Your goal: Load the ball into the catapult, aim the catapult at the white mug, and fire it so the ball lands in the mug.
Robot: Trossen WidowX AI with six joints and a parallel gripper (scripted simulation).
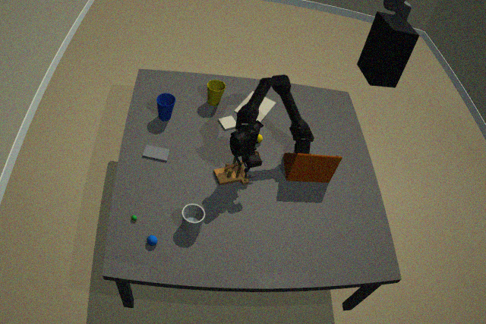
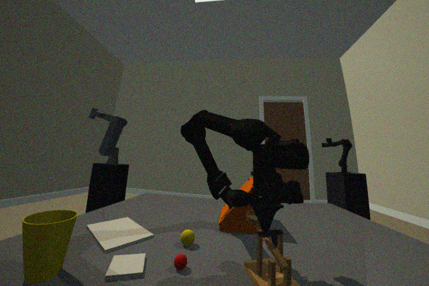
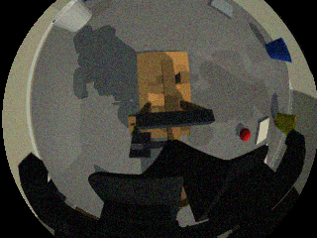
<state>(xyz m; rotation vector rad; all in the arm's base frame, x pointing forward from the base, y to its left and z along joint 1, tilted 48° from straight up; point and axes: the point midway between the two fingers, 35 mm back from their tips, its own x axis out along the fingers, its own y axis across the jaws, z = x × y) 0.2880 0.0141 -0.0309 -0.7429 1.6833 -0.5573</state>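
The wooden catapult lies 10 mm ahead of my gripper tip, 10 mm to the left of it and 30 mm below it. From my gripper tip the other things lie so: yellow ball: 120 mm behind, 200 mm to the right, 70 mm below; then red ball: 10 mm behind, 200 mm to the right, 80 mm below; then white mug: 250 mm ahead, 260 mm to the left, 60 mm below.
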